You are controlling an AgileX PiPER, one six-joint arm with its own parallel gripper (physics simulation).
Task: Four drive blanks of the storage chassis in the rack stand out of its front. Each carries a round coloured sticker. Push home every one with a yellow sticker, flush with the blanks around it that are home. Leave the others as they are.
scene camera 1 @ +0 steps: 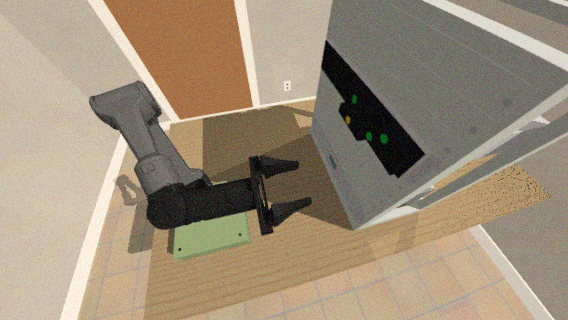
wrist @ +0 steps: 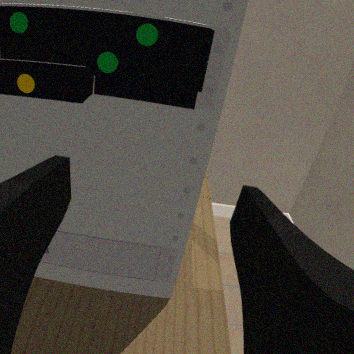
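The black chassis (scene camera 1: pixel 407 152) (wrist: pixel 165 82) sits in the grey rack. The blank with the yellow sticker (scene camera 1: pixel 348 120) (wrist: pixel 26 83) stands out of the front, in the lower part of the chassis; its end edge shows in the wrist view. Three green stickers show: one green sticker (scene camera 1: pixel 354 99) (wrist: pixel 19 22) above the yellow one, a second green sticker (scene camera 1: pixel 369 136) (wrist: pixel 107 62) beside it, and a third green sticker (scene camera 1: pixel 384 138) (wrist: pixel 147 35) higher and farther along. How far their blanks stand out is hard to tell. My gripper (scene camera 1: pixel 304 182) (wrist: pixel 153 191) is open and empty, apart from the rack and lower than the stickers.
The grey rack (scene camera 1: pixel 425 60) (wrist: pixel 140 150) stands on the wooden floor area (scene camera 1: pixel 300 255) (wrist: pixel 197 310). The green base plate (scene camera 1: pixel 212 237) lies under the arm. A brown door (scene camera 1: pixel 180 55) and a wall outlet (scene camera 1: pixel 287 86) are behind. A wall (wrist: pixel 285 100) stands beyond the rack's right edge in the wrist view.
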